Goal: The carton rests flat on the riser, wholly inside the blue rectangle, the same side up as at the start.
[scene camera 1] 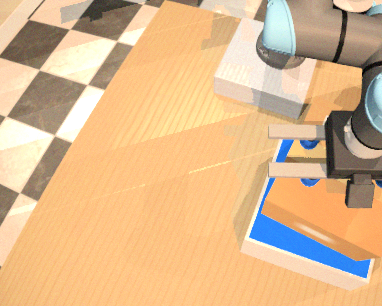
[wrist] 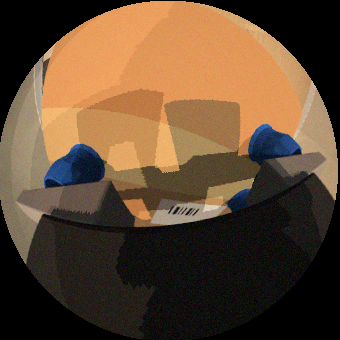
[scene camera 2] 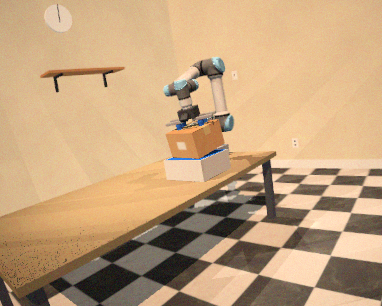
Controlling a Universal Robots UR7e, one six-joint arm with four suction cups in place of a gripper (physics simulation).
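Note:
The orange-brown carton (scene camera 1: 305, 203) (scene camera 2: 194, 141) (wrist: 190, 63) hangs under my suction gripper (scene camera 1: 309, 162) (scene camera 2: 190, 124) (wrist: 177, 164), whose blue cups press on its top face. The suction holds the carton. It is slightly tilted and sits right at the top of the white riser (scene camera 1: 287, 261) (scene camera 2: 196, 170); I cannot tell whether it touches. The blue rectangle (scene camera 1: 281, 234) (scene camera 2: 174, 158) shows as a strip along the carton's left and front sides. A white barcode label shows on the carton's top in the wrist view.
The arm's base stands on a white block (scene camera 1: 256, 82) behind the riser. Both stand on the long wooden table (scene camera 1: 159, 182) (scene camera 2: 114, 194), near its far end. A wall shelf (scene camera 2: 80, 71) hangs far off to the left.

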